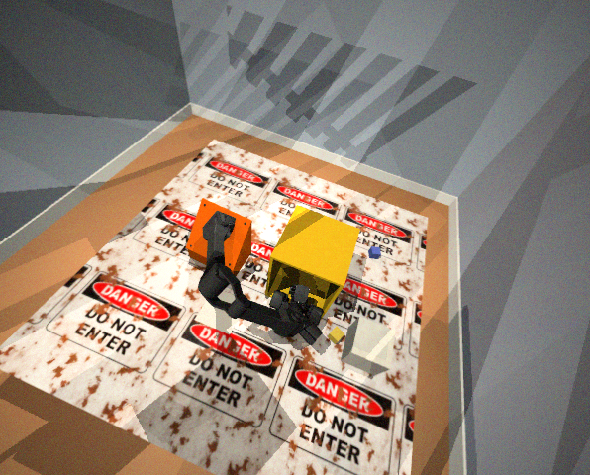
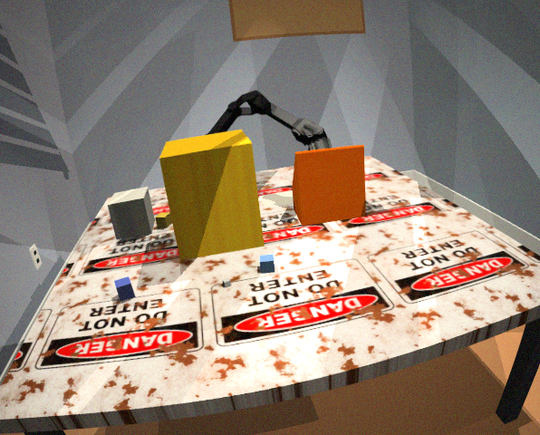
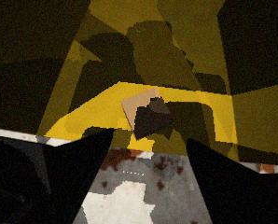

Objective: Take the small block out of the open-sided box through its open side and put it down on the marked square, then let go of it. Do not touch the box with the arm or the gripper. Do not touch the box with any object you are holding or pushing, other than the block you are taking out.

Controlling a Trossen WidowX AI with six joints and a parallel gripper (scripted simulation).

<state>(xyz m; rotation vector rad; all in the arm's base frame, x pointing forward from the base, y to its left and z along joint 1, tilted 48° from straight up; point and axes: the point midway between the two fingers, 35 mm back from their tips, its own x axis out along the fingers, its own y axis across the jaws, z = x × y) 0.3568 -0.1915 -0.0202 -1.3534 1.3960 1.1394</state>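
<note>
Right now my gripper tip is 2 cm to the right of the small brown block and 1 cm past it. The rest, counted from my gripper tip: small yellow block (18 cm ahead, 5 cm to the right); then pale grey patch (25 cm behind, 14 cm to the right, 2 cm below); then light blue block (36 cm to the left, 13 cm behind, 1 cm below).
</note>
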